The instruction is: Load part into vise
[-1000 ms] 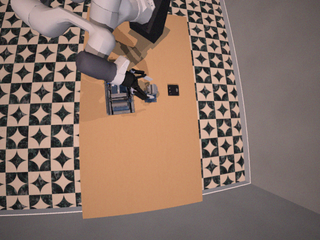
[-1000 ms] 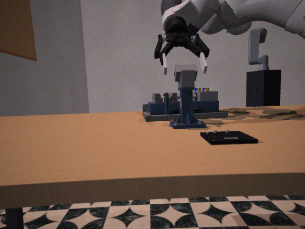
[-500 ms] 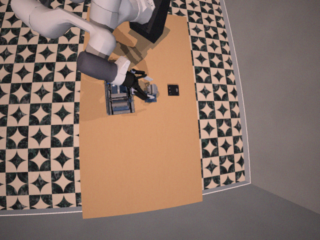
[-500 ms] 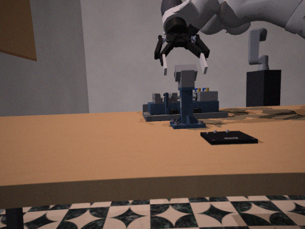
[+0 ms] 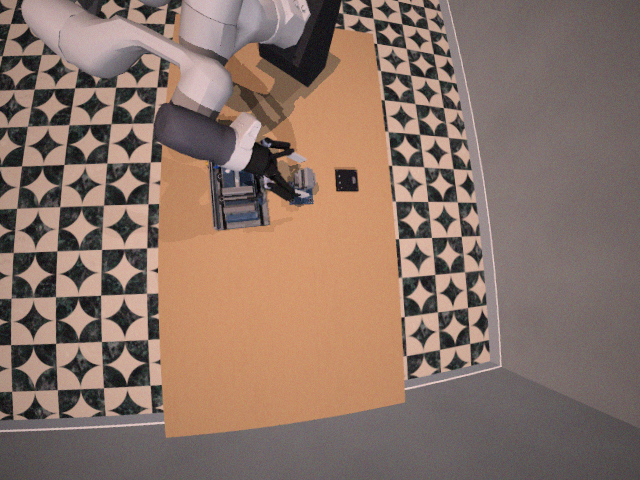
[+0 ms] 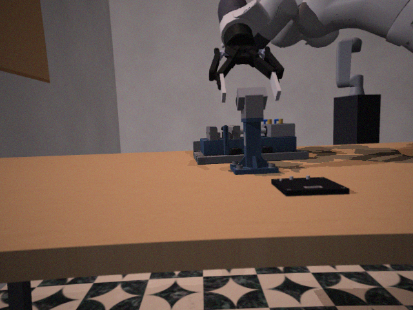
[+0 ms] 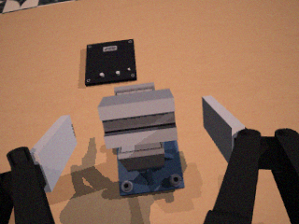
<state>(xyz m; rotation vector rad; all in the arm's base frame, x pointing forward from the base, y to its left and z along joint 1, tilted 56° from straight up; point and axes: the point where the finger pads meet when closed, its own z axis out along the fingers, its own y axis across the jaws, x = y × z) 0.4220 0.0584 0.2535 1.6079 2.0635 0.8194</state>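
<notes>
Now: the part 10 mm to the left of my hand, 10 mm below it and 10 mm ahead of it. From my hand the other things lie so: fixed jaw (220 mm to the right, 100 mm below); work stop (160 mm to the right, 80 mm below, 10 mm behind); air cylinder rod (180 mm to the right, 110 mm behind, 100 mm below).
</notes>
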